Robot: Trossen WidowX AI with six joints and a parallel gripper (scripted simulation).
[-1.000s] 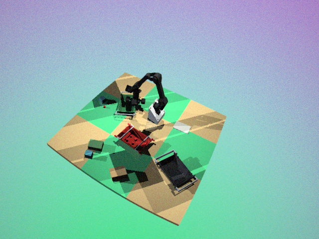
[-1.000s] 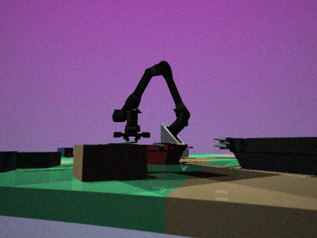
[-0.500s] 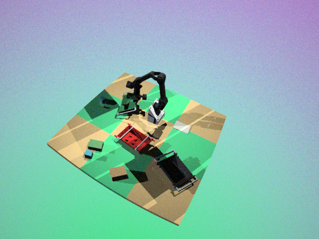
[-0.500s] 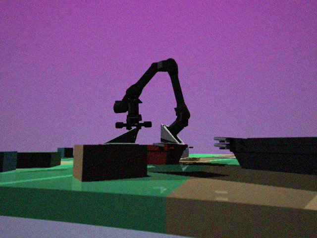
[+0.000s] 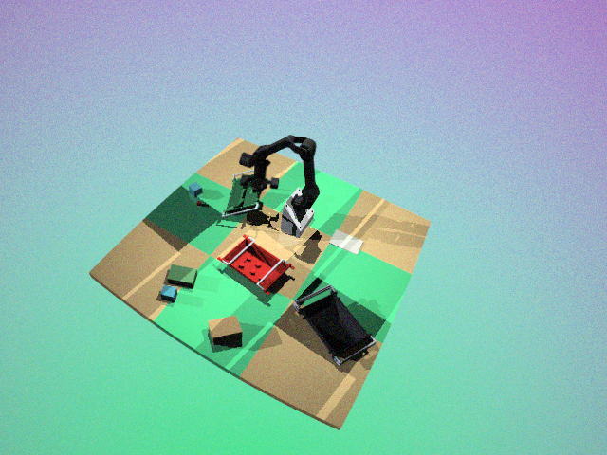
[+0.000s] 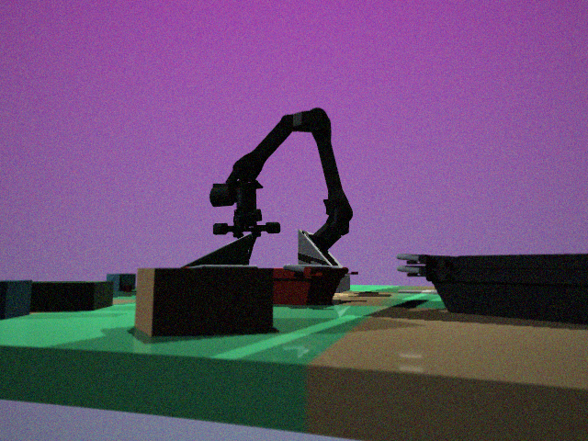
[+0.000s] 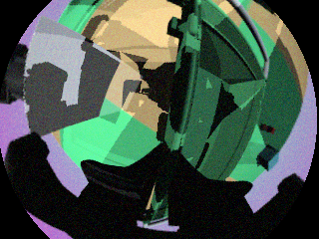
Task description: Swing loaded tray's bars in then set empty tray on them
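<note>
My gripper tip is 3 cm short of the green tray and 7 cm to the left of it. Also, from my gripper tip: tiny red cube (14 cm ahead, 28 cm to the right, 8 cm below); then flat green block (58 cm ahead, 9 cm to the right, 7 cm below); then white flat plate (49 cm to the left, 8 cm below).
</note>
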